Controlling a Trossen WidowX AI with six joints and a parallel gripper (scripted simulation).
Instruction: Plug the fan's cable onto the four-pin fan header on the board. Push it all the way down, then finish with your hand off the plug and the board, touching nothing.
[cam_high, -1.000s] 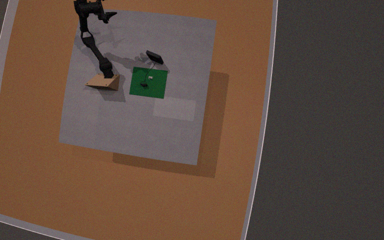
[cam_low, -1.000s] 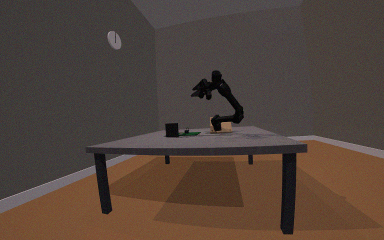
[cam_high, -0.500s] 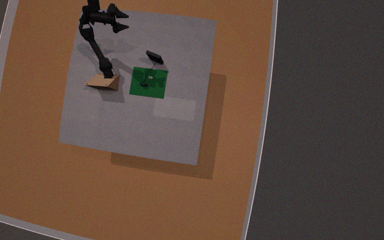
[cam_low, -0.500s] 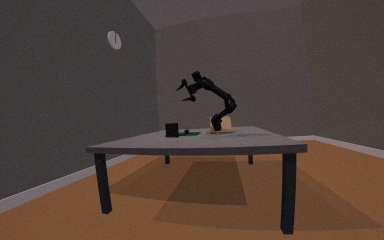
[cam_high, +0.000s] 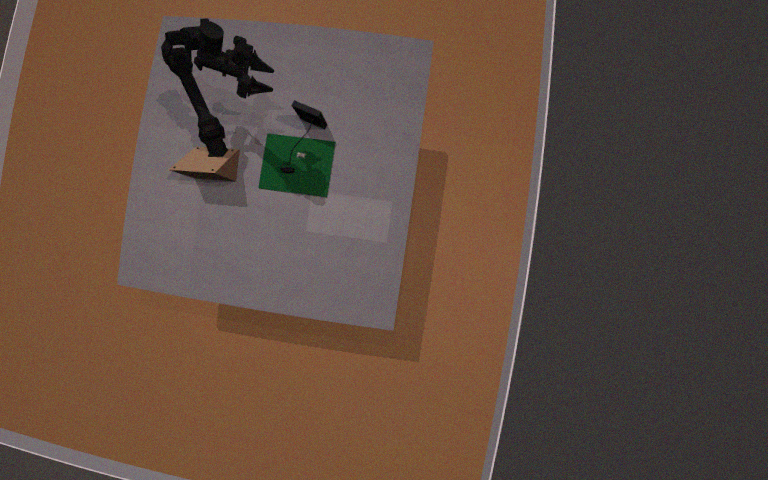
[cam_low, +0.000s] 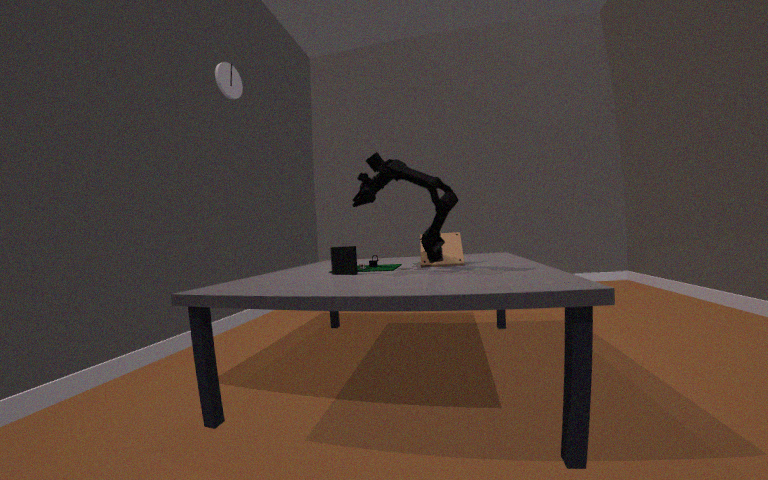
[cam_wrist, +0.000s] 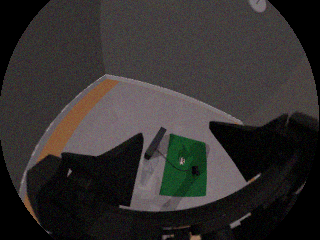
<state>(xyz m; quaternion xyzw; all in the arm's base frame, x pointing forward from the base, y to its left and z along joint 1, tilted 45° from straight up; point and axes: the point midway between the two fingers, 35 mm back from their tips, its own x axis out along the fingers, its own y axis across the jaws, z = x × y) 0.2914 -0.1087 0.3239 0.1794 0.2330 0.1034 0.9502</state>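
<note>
My gripper tip is 4 cm past the fan plug, 22 cm to the left of it and 28 cm above it. Round my gripper tip: fan header (16 cm to the right, 30 cm below); then black fan (5 cm ahead, 2 cm to the right, 24 cm below); then green board (2 cm behind, 20 cm to the right, 31 cm below).
</note>
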